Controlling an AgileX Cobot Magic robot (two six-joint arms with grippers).
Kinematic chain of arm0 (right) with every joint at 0, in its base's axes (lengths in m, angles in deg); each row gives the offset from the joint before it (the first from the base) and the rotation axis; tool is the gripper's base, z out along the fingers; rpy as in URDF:
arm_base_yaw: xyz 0 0 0.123 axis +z
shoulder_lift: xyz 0 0 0 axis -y
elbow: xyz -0.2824 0 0.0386 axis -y
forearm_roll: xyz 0.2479 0 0.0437 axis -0.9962 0 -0.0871
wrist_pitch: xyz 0 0 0 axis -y
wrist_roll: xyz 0.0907 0 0.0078 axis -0.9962 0 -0.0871
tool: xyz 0 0 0 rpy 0 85 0
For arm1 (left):
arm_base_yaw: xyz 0 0 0.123 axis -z
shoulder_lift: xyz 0 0 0 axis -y
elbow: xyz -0.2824 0 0.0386 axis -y
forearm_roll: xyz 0.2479 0 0.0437 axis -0.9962 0 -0.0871
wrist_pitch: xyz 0 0 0 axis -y
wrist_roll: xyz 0.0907 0 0.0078 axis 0.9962 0 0.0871
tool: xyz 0 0 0 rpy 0 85 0
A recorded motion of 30 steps. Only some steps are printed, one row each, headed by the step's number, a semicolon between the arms.
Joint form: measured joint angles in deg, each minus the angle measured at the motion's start. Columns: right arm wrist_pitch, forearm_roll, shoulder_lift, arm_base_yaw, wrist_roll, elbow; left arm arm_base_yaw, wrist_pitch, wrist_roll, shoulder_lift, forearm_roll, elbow.
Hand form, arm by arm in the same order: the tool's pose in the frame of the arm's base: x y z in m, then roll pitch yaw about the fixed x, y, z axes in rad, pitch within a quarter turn. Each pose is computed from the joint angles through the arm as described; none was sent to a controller.
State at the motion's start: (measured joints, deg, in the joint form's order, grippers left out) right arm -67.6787 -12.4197 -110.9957 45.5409 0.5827 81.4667; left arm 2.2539 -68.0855 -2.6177 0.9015 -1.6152 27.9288
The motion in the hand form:
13: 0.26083 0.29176 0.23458 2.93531 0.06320 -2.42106; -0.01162 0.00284 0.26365 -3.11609 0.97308 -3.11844
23: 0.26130 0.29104 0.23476 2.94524 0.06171 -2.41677; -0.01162 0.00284 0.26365 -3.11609 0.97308 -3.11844
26: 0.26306 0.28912 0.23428 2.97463 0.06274 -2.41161; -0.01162 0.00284 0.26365 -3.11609 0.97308 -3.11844
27: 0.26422 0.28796 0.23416 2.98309 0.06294 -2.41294; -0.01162 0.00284 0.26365 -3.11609 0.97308 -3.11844
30: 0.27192 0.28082 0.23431 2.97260 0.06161 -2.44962; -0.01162 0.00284 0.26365 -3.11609 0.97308 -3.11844
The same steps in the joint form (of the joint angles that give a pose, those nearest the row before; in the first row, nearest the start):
13: -1.97 0.12 0.00 0.00 -0.58 8.24; 0.00 0.00 0.00 0.00 0.00 0.00
23: -2.18 0.72 0.00 0.00 -0.58 8.32; 0.00 0.00 0.00 0.00 0.00 0.00
26: -2.18 2.49 0.00 0.00 -0.89 8.32; 0.00 0.00 0.00 0.00 0.00 0.00
27: -2.18 3.01 0.00 -0.13 -1.01 8.32; 0.00 0.00 0.00 0.00 0.00 0.00
30: -2.18 2.39 0.00 -1.80 -1.24 8.32; 0.00 0.00 0.00 0.00 0.00 0.00

